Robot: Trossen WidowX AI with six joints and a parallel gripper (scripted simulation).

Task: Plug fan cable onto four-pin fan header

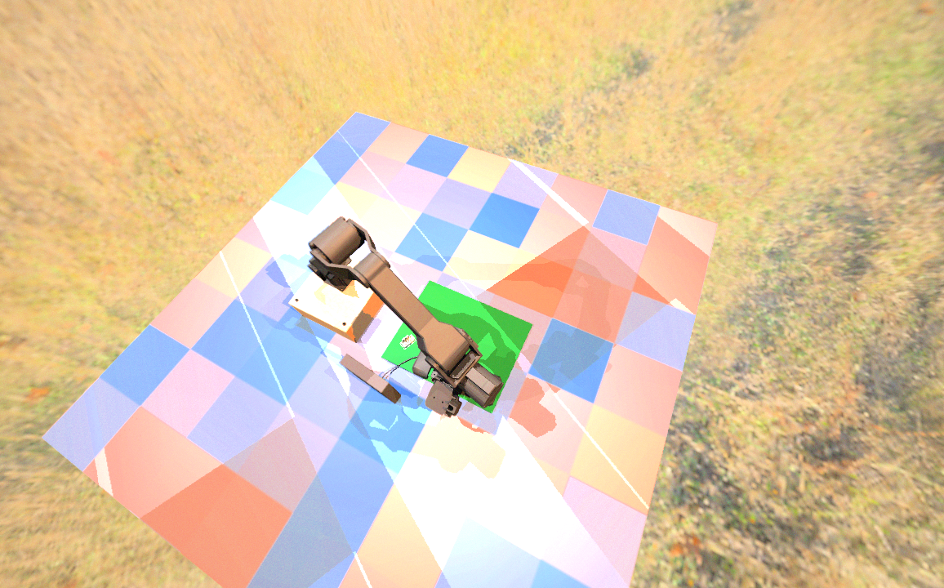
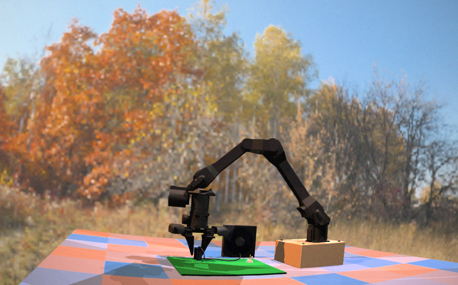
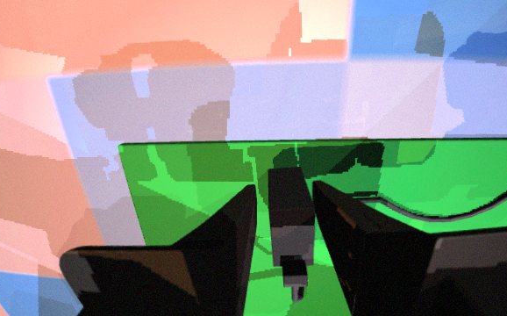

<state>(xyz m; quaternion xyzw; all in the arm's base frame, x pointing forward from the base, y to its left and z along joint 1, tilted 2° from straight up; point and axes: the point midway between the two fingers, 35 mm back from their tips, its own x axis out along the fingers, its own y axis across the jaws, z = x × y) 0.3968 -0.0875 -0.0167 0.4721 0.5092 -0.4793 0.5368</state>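
Right now my gripper tip is 17 cm past the four-pin header, 4 cm to the right of it and 2 cm above it. From my gripper tip the other things lie so: dark plug: 1 cm to the left, 1 cm above; black fan: 17 cm behind, 8 cm to the right, 4 cm above; green board: 10 cm to the left, 6 cm behind, 3 cm below.
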